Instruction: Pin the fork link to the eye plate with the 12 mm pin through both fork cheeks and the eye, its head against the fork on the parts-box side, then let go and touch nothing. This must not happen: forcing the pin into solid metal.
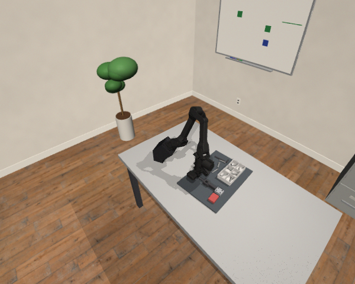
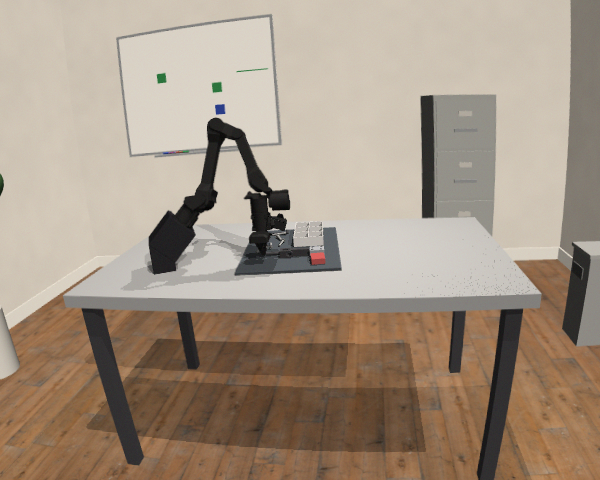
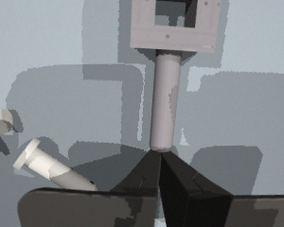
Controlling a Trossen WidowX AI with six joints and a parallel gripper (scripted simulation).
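My hand is 50 mm to the right of the grey headed pin, 30 mm past it and 30 mm above it. From my hand the other things lie so: mat (120 mm to the left, 70 mm ahead, 50 mm below); then small grey block (180 mm ahead, 40 mm to the left, 20 mm below); then eye plate (100 mm ahead, 30 mm below, 20 mm to the left).
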